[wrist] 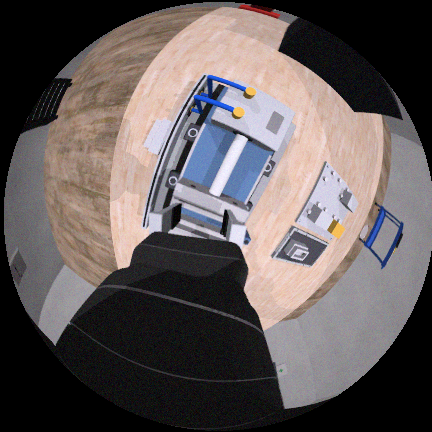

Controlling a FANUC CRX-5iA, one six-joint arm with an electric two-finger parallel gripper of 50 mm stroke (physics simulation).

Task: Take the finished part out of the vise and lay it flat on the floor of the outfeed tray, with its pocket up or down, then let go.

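Observation:
The vise is in the middle of the wrist view, with pale jaws, a blue bed and a white round bar. My gripper is open, its two fingers apart over the vise's near end, just this side of a pale jaw. Nothing is held. A blue strip and grey bars show between the fingers; I cannot tell the finished part from the vise there, and my gripper body hides the nearest portion. A dark tray with a light rim is at the right; a small pale, stepped square block lies in it.
A light grey plate with studs, grey blocks and a yellow block stands behind the tray. Two blue arms with yellow ends rise at the vise's far end. A pale flat piece lies left of it. A large black shape is at upper right.

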